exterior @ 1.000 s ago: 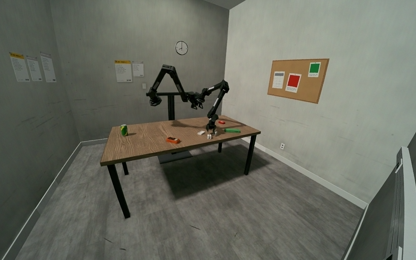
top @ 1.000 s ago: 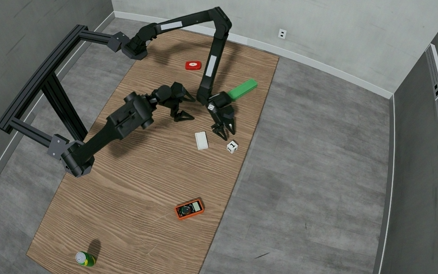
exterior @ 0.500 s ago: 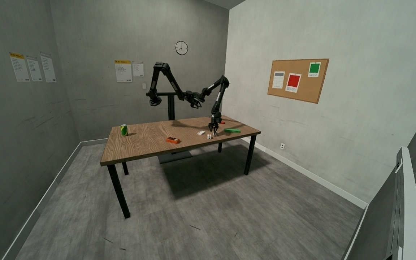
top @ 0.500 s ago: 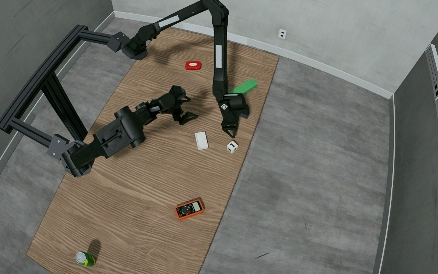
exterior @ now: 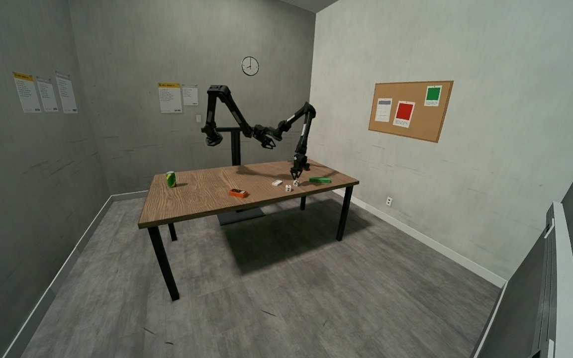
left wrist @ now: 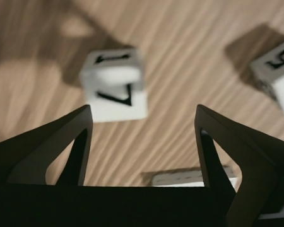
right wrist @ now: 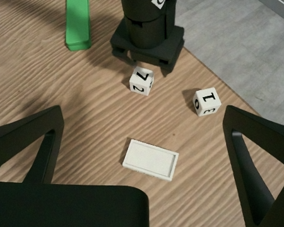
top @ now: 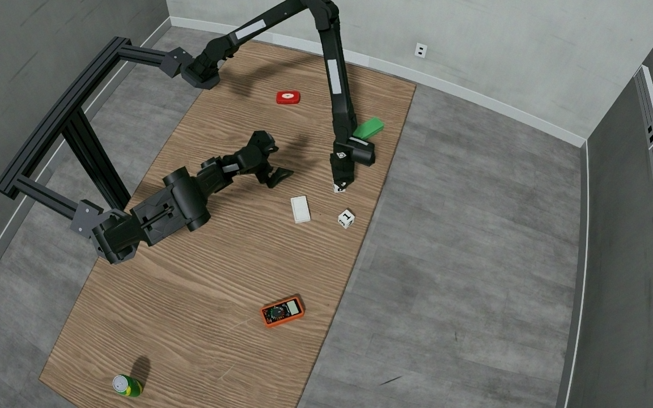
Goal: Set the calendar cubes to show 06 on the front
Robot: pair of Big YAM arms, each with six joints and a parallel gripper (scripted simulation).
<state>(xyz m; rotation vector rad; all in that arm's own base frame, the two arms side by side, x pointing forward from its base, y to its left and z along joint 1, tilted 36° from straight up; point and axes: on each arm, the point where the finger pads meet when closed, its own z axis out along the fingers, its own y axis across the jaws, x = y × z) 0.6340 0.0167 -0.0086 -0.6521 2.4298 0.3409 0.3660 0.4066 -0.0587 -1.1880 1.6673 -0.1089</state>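
My left hand is 120 mm past the white tray, 110 mm to the left of it and 60 mm above it. Round my left hand: orange multimeter: 490 mm to the right, 70 mm behind, 60 mm below; then red case: 370 mm to the left, 310 mm behind, 60 mm below.
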